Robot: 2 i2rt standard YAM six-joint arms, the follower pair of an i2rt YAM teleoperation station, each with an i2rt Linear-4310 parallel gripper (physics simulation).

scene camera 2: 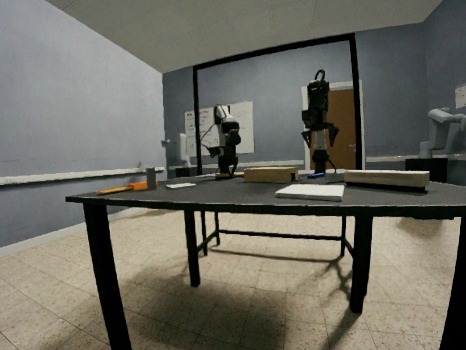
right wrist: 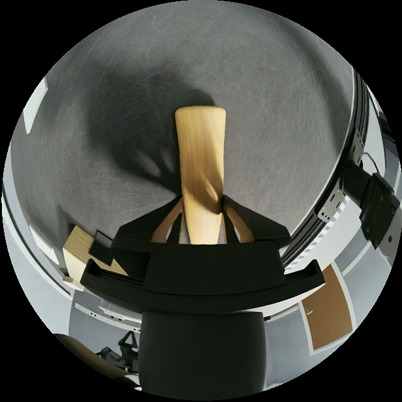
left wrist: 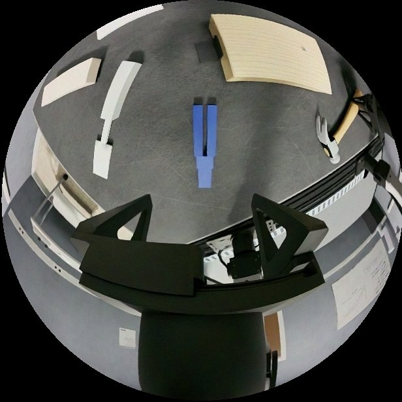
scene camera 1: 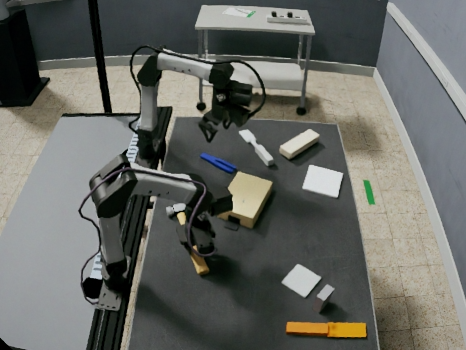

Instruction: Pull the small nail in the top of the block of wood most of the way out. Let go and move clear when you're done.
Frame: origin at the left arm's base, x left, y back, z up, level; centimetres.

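Where they show: left gripper, fingertip midpoint: (scene camera 2: 320,147) (scene camera 1: 217,135); right gripper, fingertip midpoint: (scene camera 2: 230,176) (scene camera 1: 195,252); left arm's base, link origin: (scene camera 1: 147,155); right arm's base, link origin: (scene camera 1: 114,283).
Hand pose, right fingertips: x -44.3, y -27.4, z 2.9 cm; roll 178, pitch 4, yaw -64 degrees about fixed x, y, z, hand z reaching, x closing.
Each offset is from my right fingertips to the top centre of the thing. "spot": to the spot under its first point.
The tan wood block @[dx +23.0, dy -12.6, dz +4.0 cm] (scene camera 1: 251,194) (scene camera 2: 267,174) (left wrist: 270,52) (right wrist: 80,252) lies on the table. A small nail (left wrist: 304,49) shows as a tiny spot in its top in the left wrist view; its height is too small to tell. The claw hammer @[spot: dx -5.4, dy -2.2, dz +1.4 cm] (scene camera 1: 199,265) (left wrist: 346,124) (right wrist: 201,140) lies low along the table, its metal head toward the upper left in scene camera 1. My right gripper (right wrist: 202,200) is shut on its wooden handle, left of and below the block in scene camera 1. My left gripper (scene camera 2: 320,142) (left wrist: 201,199) is open and empty, high above the table's far edge.
Blue tongs @[dx +41.5, dy -0.7, dz +0.2 cm] (scene camera 1: 218,163) (left wrist: 204,145) lie between the left gripper and the block. A white tool @[dx +52.5, dy -13.9, dz +2.1 cm] (scene camera 1: 257,148), a cream bar @[dx +54.7, dy -30.7, dz +3.0 cm] (scene camera 1: 300,144) and a white pad @[dx +37.2, dy -39.6, dz -0.1 cm] (scene camera 1: 323,181) lie beyond. A smaller pad @[dx -6.0, dy -32.3, dz -0.3 cm] (scene camera 1: 301,280), grey block @[dx -14.1, dy -38.3, dz +6.5 cm] (scene camera 1: 324,298) and orange tool @[dx -22.7, dy -40.3, dz +0.8 cm] (scene camera 1: 347,330) lie at the lower right.
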